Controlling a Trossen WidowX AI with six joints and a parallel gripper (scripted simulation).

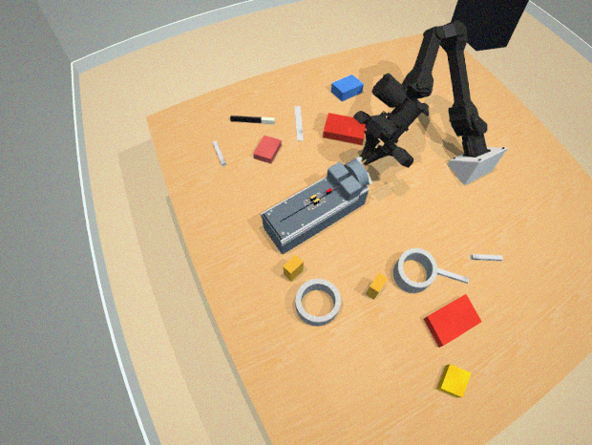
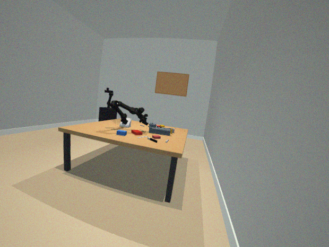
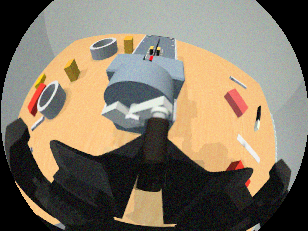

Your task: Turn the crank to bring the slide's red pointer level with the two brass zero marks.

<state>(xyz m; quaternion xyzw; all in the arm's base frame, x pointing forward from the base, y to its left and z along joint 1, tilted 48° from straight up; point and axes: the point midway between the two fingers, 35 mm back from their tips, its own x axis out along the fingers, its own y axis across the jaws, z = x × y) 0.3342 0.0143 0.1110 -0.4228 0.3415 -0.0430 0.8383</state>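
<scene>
My gripper tip is 120 mm short of the red pointer and 50 mm to the right of it. The rest, counted from my gripper tip: red block: 200 mm ahead, 190 mm to the right, 70 mm below; dark crank handle: 20 mm behind, 20 mm above; black marker: 320 mm to the right, 190 mm ahead, 80 mm below.
</scene>
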